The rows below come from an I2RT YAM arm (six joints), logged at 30 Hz.
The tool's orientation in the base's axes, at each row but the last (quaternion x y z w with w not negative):
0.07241, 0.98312, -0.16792, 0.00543
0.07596, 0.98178, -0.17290, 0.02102
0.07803, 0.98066, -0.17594, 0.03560
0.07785, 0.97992, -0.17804, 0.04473
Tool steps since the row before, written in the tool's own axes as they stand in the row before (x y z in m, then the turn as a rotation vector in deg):
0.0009, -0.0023, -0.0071, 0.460, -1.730, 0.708
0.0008, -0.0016, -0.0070, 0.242, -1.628, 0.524
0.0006, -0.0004, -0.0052, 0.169, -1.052, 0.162
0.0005, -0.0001, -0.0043, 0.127, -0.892, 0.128
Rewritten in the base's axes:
-0.0011, 0.0003, 0.0074, -0.714, -1.784, -0.114
-0.0011, 0.0010, 0.0071, -0.486, -1.657, 0.039
-0.0009, 0.0015, 0.0049, -0.334, -1.007, 0.189
-0.0008, 0.0015, 0.0040, -0.268, -0.853, 0.171

